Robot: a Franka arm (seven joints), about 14 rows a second.
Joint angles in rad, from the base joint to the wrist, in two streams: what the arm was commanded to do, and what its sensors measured. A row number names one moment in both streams.
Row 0, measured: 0.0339 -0.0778 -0.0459 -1.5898 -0.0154 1.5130 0.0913
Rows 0 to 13, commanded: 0.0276 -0.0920 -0.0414 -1.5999 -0.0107 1.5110 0.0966; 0.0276 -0.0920 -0.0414 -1.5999 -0.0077 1.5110 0.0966; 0.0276 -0.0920 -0.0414 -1.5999 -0.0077 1.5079 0.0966; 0.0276 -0.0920 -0.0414 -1.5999 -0.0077 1.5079 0.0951; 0.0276 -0.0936 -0.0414 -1.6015 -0.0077 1.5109 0.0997; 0.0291 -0.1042 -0.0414 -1.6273 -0.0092 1.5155 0.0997; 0.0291 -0.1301 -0.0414 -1.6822 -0.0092 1.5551 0.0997; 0.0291 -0.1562 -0.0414 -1.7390 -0.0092 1.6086 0.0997; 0.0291 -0.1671 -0.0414 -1.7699 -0.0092 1.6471 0.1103; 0.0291 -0.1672 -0.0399 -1.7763 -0.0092 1.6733 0.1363; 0.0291 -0.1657 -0.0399 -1.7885 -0.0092 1.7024 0.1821; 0.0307 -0.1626 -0.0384 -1.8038 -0.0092 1.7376 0.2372; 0.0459 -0.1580 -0.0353 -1.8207 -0.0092 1.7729 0.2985; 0.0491 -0.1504 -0.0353 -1.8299 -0.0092 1.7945 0.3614
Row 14, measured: 0.0401 -0.1312 -0.0426 -1.7725 -0.0144 1.7346 0.2567
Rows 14 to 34, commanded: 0.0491 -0.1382 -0.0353 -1.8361 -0.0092 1.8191 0.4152; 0.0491 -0.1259 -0.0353 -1.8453 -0.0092 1.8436 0.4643; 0.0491 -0.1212 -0.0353 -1.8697 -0.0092 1.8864 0.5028; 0.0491 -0.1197 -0.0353 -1.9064 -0.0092 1.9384 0.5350; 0.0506 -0.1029 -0.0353 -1.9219 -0.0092 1.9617 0.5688; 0.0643 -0.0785 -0.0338 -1.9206 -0.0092 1.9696 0.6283; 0.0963 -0.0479 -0.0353 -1.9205 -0.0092 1.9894 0.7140; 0.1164 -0.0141 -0.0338 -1.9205 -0.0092 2.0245 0.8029; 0.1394 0.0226 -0.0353 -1.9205 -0.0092 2.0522 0.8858; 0.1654 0.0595 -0.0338 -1.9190 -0.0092 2.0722 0.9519; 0.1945 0.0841 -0.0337 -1.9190 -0.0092 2.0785 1.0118; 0.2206 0.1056 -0.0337 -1.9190 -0.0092 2.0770 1.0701; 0.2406 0.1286 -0.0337 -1.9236 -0.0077 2.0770 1.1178; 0.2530 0.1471 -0.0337 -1.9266 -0.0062 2.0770 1.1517; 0.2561 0.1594 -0.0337 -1.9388 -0.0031 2.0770 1.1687; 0.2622 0.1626 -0.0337 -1.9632 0.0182 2.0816 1.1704; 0.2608 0.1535 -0.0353 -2.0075 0.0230 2.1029 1.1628; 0.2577 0.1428 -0.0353 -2.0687 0.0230 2.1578 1.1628; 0.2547 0.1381 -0.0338 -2.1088 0.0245 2.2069 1.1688; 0.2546 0.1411 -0.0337 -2.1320 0.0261 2.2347 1.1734; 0.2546 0.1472 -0.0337 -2.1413 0.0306 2.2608 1.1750
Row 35, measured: 0.2616 0.1751 -0.0378 -2.0777 0.0083 2.2008 1.1553
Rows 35 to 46, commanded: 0.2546 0.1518 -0.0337 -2.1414 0.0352 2.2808 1.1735; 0.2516 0.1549 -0.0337 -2.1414 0.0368 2.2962 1.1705; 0.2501 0.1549 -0.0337 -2.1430 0.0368 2.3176 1.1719; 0.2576 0.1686 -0.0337 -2.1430 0.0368 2.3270 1.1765; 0.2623 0.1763 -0.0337 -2.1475 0.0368 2.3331 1.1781; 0.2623 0.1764 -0.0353 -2.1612 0.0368 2.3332 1.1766; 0.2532 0.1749 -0.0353 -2.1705 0.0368 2.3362 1.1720; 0.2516 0.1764 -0.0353 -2.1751 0.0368 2.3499 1.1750; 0.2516 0.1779 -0.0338 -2.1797 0.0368 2.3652 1.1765; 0.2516 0.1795 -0.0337 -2.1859 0.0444 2.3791 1.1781; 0.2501 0.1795 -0.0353 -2.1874 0.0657 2.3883 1.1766; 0.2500 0.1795 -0.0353 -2.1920 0.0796 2.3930 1.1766
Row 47, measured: 0.2574 0.1827 -0.0386 -2.1730 0.0483 2.3613 1.1572
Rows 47 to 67, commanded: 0.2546 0.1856 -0.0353 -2.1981 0.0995 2.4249 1.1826; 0.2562 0.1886 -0.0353 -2.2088 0.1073 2.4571 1.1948; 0.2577 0.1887 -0.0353 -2.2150 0.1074 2.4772 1.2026; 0.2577 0.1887 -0.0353 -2.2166 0.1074 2.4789 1.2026; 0.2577 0.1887 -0.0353 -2.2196 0.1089 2.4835 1.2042; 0.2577 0.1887 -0.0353 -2.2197 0.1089 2.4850 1.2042; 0.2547 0.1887 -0.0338 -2.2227 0.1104 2.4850 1.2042; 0.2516 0.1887 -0.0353 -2.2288 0.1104 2.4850 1.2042; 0.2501 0.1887 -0.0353 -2.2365 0.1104 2.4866 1.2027; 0.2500 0.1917 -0.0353 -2.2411 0.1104 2.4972 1.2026; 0.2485 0.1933 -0.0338 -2.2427 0.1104 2.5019 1.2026; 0.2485 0.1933 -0.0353 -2.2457 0.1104 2.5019 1.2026; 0.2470 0.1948 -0.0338 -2.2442 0.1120 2.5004 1.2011; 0.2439 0.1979 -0.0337 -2.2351 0.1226 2.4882 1.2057; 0.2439 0.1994 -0.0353 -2.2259 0.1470 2.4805 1.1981; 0.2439 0.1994 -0.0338 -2.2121 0.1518 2.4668 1.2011; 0.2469 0.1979 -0.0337 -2.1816 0.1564 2.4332 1.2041; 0.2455 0.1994 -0.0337 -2.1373 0.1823 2.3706 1.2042; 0.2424 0.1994 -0.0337 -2.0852 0.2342 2.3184 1.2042; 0.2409 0.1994 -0.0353 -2.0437 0.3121 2.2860 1.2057; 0.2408 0.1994 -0.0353 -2.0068 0.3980 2.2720 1.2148
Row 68, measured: 0.2545 0.1926 -0.0404 -2.1000 0.2843 2.3369 1.1905
